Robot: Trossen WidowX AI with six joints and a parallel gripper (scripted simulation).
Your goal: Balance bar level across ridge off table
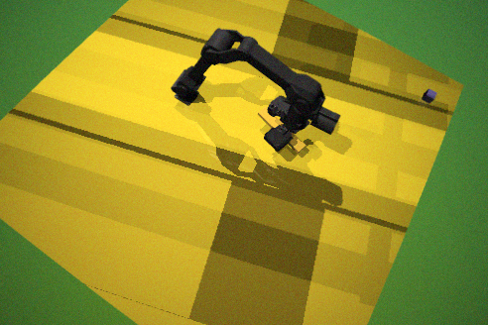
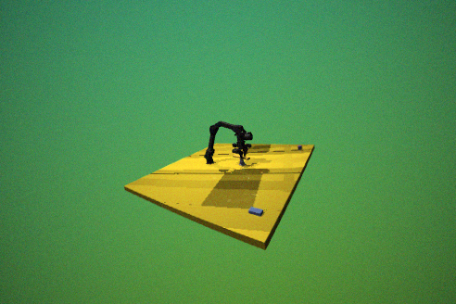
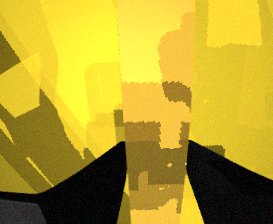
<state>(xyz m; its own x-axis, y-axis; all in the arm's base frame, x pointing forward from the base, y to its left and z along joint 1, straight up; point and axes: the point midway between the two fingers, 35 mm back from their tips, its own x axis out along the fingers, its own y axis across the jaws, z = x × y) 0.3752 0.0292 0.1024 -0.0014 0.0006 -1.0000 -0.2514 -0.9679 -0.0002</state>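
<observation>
My gripper tip is now 3 cm past the flat tan bar and 1 cm to the right of it. From my gripper tip the other things lie so: blue flat block: 36 cm ahead, 53 cm to the right, 6 cm below; purple cube: 36 cm ahead, 47 cm to the left, 5 cm below.
</observation>
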